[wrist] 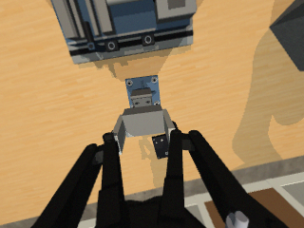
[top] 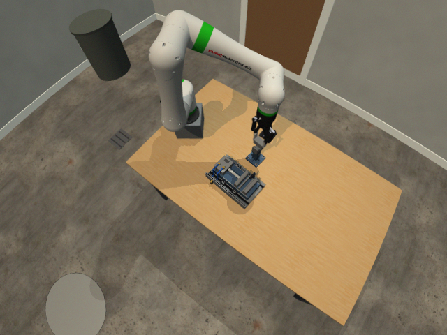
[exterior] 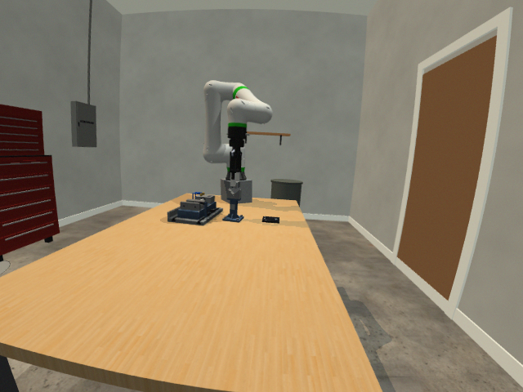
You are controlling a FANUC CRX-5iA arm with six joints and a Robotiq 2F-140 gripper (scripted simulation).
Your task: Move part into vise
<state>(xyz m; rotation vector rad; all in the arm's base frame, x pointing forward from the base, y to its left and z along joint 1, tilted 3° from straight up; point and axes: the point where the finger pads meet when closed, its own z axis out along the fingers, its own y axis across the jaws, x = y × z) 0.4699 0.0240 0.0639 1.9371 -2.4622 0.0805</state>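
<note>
Now: the fixed jaw 21 cm to the right of my hand, 13 cm below it and 7 cm ahead of it. Also, from my hand: white cylinder rod (19 cm to the right, 13 cm below, 5 cm behind); work stop (16 cm to the right, 12 cm below, 5 cm ahead); part (3 cm below).
</note>
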